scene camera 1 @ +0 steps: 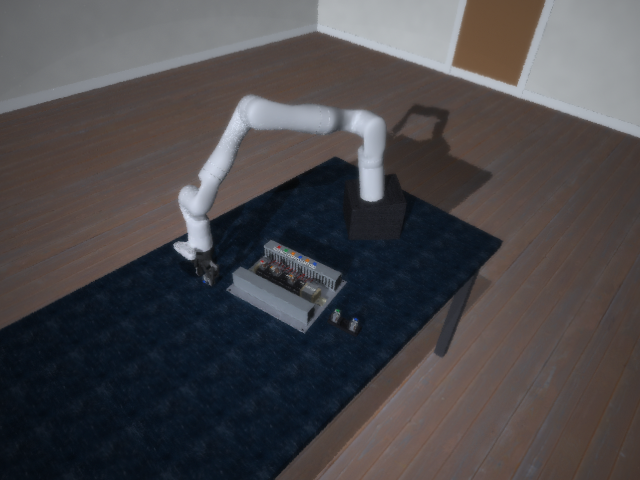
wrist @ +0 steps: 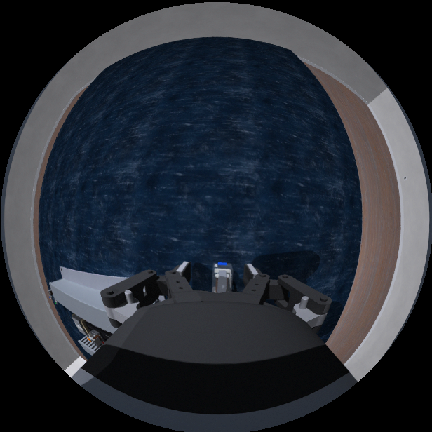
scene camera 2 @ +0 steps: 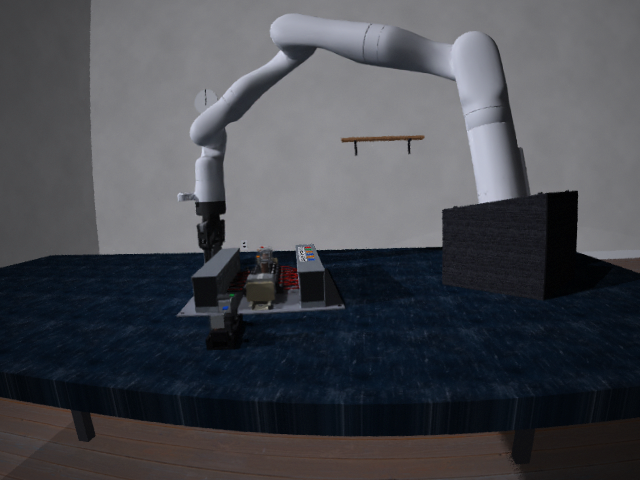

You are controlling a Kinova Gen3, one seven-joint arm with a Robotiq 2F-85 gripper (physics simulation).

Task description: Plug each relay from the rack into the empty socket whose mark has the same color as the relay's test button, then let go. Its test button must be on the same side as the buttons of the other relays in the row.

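Frame: origin at the arm's base, x up, y ahead, z left, level; centimetres.
Where they show: gripper, between the fingertips: (scene camera 1: 206, 279); arm's base, origin of its link: (scene camera 1: 372, 194) (scene camera 2: 502, 200).
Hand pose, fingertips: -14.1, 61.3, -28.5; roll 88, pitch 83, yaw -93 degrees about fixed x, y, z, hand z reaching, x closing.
Each offset is from my fingertips to the top centre of the thing, as dx, dy, dz. "*": to the spot under its first point.
A loose relay with a blue test button @[+1.1, -1.5, -0.4] (scene camera 1: 207, 282) (wrist: 222, 279) is on the table beyond the panel's left end. My gripper (scene camera 1: 206, 275) (wrist: 216, 271) is open, pointing down, its fingers on either side of this relay with gaps showing in the wrist view. In scene camera 2 the fingertips are hidden behind a duct. The black rack @[+0.7, -12.3, +48.0] (scene camera 1: 345, 326) (scene camera 2: 223, 341) holds a green-button relay @[+3.2, -12.2, +44.8] (scene camera 1: 336, 315) and a blue-button relay @[+3.2, -12.5, +51.2] (scene camera 1: 354, 324) (scene camera 2: 220, 320). The socket row @[+1.6, -15.3, +20.5] (scene camera 1: 279, 279) carries several relays; coloured marks @[* +4.7, -24.4, +18.7] (scene camera 1: 293, 253) (scene camera 2: 309, 253) run along the rear duct. Empty sockets are too small to tell.
The grey front duct @[+4.7, -6.9, +23.4] (scene camera 1: 272, 296) (scene camera 2: 216, 279) (wrist: 82, 301) stands between the socket row and the table's open side, close to my gripper. The rear duct @[+4.7, -23.9, +22.7] (scene camera 1: 330, 274) (scene camera 2: 312, 287) is parallel to it. A beige block @[+3.0, -15.7, +32.3] (scene camera 1: 310, 291) (scene camera 2: 260, 290) stands at the row's rack end.
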